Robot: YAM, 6 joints.
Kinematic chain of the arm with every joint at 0, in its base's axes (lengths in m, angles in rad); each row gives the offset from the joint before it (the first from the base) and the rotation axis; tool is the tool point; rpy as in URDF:
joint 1: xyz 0 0 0.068 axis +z
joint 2: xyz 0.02 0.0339 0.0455 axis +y
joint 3: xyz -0.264 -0.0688 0 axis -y
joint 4: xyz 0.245 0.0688 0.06 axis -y
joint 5: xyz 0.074 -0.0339 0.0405 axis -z
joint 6: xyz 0.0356 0 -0.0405 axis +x
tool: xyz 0 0 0 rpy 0 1.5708 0
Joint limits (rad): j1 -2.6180..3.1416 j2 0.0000..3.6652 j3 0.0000..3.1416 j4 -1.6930..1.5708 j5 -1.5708..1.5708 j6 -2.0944..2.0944
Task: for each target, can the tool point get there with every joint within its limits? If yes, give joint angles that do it. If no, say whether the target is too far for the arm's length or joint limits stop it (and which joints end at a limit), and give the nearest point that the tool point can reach.
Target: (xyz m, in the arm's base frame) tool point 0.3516 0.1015 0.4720
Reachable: yes | joints 0.2066 1.6265 1.7761 -0.1595 -0.8702 -0.8981
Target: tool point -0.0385 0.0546 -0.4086
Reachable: no: joint limits stop it (at a limit: joint 2) | nearest point -0.0552 0.0783 -0.3465 | short by 0.069 m
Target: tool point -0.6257 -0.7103 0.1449
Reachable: no: too far | nearest point -0.4267 -0.4844 0.1347 | short by 0.301 m
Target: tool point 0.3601 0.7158 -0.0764
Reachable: no: too far | nearest point 0.2823 0.5611 -0.0343 | short by 0.178 m
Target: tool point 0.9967 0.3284 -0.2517
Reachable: no: too far | nearest point 0.5792 0.1908 -0.0957 | short by 0.466 m
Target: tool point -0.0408 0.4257 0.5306
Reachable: yes | joints 1.6167 2.3463 2.6295 1.2502 -0.6372 1.1403
